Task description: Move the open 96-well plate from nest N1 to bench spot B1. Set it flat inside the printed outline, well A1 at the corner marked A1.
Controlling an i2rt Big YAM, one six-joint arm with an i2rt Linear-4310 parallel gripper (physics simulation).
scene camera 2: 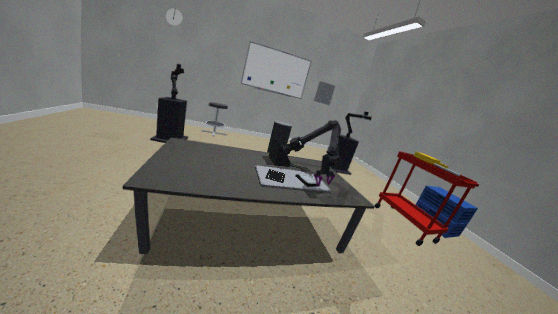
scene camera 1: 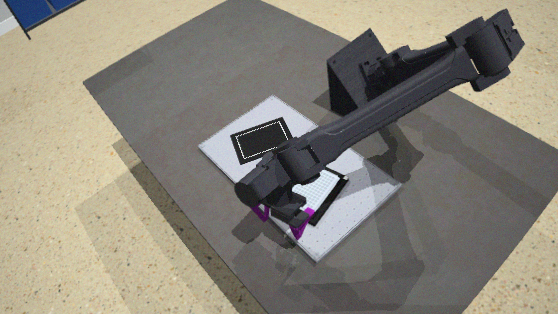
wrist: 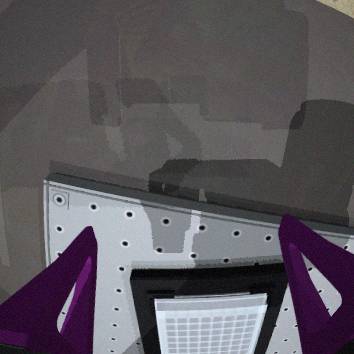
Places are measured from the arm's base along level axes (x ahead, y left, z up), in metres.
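Where they show: gripper, fingertip midpoint: (scene camera 2: 323, 185) (scene camera 1: 281, 229) (wrist: 189, 230); arm's base, link origin: (scene camera 2: 282, 151) (scene camera 1: 376, 78).
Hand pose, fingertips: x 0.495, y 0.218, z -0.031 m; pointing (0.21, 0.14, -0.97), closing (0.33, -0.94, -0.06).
Things, the pixels of their centre, and the offset from my fingertips. "*": a spot on its surface instead. Level surfaces: height alone.
- pale 96-well plate, body centre: (wrist: 207, 346) (scene camera 1: 312, 188) (scene camera 2: 308, 178) dz -0.029, dx -0.134, dy -0.065 m
- black nest N1, body centre: (wrist: 207, 337) (scene camera 1: 312, 190) (scene camera 2: 307, 179) dz -0.039, dx -0.133, dy -0.066 m
- Bench spot B1, surface spot: (scene camera 1: 262, 141) (scene camera 2: 276, 175) * dz -0.046, dx -0.130, dy -0.305 m
- dark table, surface height: dz -0.061 m
The pale 96-well plate (scene camera 1: 320, 189) (wrist: 212, 327) sits in the black nest N1 (scene camera 1: 330, 202) (wrist: 145, 300); part of it is hidden under the arm in scene camera 1 and cut off by the lower edge of the wrist view. Bench spot B1 (scene camera 1: 262, 141) (scene camera 2: 275, 175) is a black rectangle with a white printed outline, with no plate on it; its A1 mark cannot be made out. My gripper (scene camera 1: 280, 227) (scene camera 2: 324, 180) (wrist: 189, 230) is wide open and empty. Its purple fingers hang above the board, beyond one end of the plate, one to each side in the wrist view.
The light perforated board (scene camera 1: 370, 187) (scene camera 2: 265, 183) (wrist: 107, 225) carries the nest and B1 on the dark table (scene camera 1: 165, 100) (scene camera 2: 200, 172). The arm's black base stand (scene camera 1: 345, 82) (scene camera 2: 280, 145) rises behind the board. A red cart (scene camera 2: 410, 212) stands beyond the table's right end.
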